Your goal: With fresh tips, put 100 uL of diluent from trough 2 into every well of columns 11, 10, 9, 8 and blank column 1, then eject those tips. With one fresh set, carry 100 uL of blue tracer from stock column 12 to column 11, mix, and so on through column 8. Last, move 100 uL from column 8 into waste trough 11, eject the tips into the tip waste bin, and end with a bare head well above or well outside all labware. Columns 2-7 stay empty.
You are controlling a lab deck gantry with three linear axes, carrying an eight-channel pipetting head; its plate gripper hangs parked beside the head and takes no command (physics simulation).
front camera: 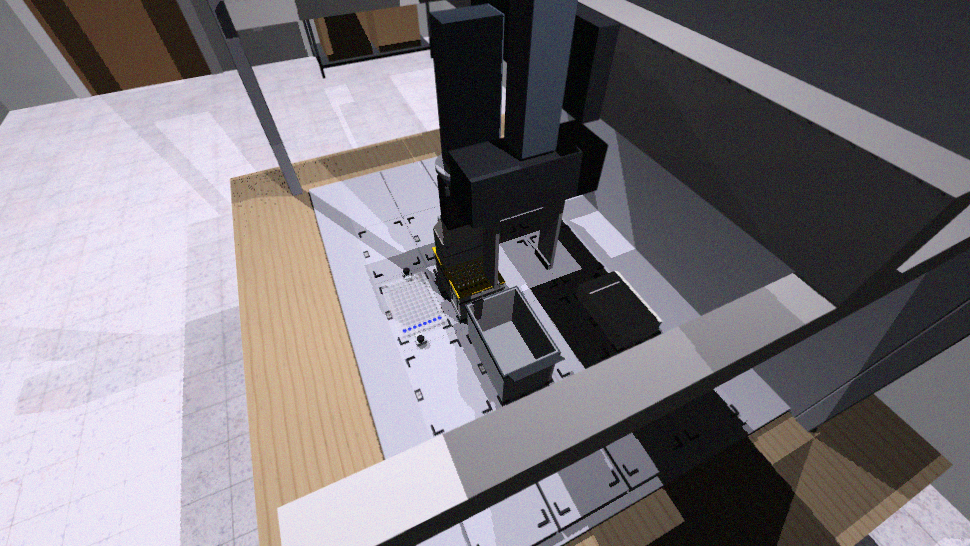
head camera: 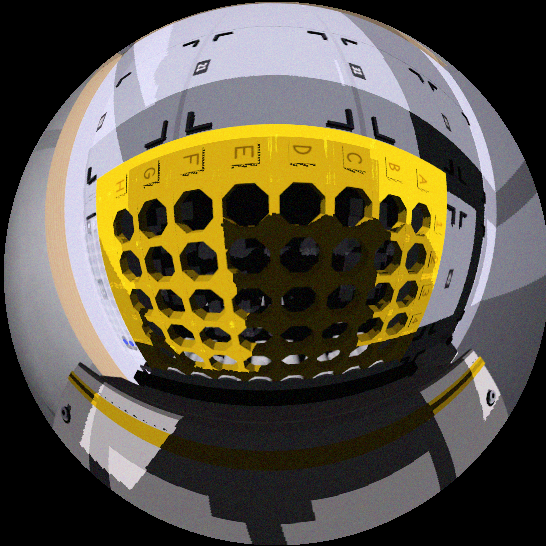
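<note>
The yellow tip rack (front camera: 475, 279) (head camera: 275, 130) stands near mid-deck. The pipetting head (front camera: 462, 245) (head camera: 275, 398) is low over it, and its channel ends are hidden. Several columns of holes from column 1 are dark and without tips; pale shapes show in the farther holes. The clear well plate (front camera: 412, 298) (head camera: 96, 264) lies beside the rack, with blue tracer (front camera: 422, 324) (head camera: 128, 343) in one end column. The grey open bin (front camera: 531, 368) stands in front of the rack. The parked plate gripper (front camera: 521, 275) has its fingers apart, nothing between them. Troughs cannot be made out.
A dark box (front camera: 621, 315) stands right of the bin. Black posts (front camera: 420, 339) (front camera: 406, 271) stand near the plate. A pale frame beam (front camera: 556, 386) crosses the front, and an upright post (front camera: 261, 111) rises at the deck's back left.
</note>
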